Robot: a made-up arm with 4 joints.
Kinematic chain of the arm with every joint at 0, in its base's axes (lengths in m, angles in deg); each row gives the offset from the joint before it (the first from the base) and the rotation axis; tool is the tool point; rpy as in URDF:
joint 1: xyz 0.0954 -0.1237 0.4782 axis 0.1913 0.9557 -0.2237
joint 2: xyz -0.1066 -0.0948 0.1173 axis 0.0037 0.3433 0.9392
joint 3: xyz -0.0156 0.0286 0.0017 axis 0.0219 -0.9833 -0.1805
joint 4: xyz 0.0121 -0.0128 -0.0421 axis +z
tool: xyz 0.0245 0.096 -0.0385 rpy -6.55 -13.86 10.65
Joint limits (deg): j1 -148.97..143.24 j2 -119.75..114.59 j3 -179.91..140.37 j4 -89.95..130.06
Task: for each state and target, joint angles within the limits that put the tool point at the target. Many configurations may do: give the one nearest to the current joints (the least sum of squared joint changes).
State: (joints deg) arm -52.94 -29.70 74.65 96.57
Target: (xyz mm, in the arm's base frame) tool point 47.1 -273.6 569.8
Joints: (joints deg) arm -29.90 -60.65 105.80 93.80
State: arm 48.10 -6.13 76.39 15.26
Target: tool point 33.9 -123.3 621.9
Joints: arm 56.80 29.64 46.78 54.08
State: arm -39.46 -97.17 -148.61 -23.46
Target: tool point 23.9 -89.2 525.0
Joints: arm -32.50 -97.05 -128.57 -39.14
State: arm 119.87 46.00 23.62 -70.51
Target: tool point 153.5 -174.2 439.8
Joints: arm 143.24 29.63 29.07 -54.60
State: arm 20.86 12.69 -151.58 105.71
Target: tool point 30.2 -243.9 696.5
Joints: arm 2.53 9.69 -150.07 112.62
